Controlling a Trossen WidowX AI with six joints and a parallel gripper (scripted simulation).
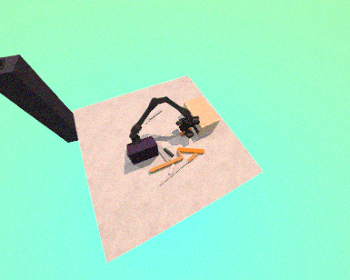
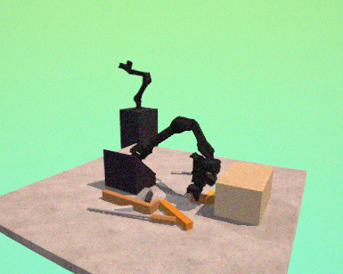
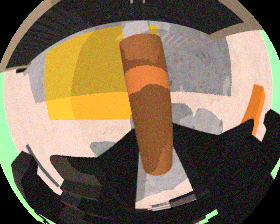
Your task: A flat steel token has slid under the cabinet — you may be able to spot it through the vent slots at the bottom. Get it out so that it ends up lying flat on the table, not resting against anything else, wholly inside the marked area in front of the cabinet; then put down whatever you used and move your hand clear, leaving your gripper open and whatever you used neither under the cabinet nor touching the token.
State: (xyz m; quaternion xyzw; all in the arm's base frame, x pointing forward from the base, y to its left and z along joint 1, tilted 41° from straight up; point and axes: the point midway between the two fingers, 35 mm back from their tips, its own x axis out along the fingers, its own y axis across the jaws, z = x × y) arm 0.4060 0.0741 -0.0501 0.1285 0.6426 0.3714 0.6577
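The dark-handled tool is 20 cm behind my gripper tip and 11 cm to the right of it. From my gripper tip the other things lie so: orange bar: 18 cm to the right, 1 cm above.
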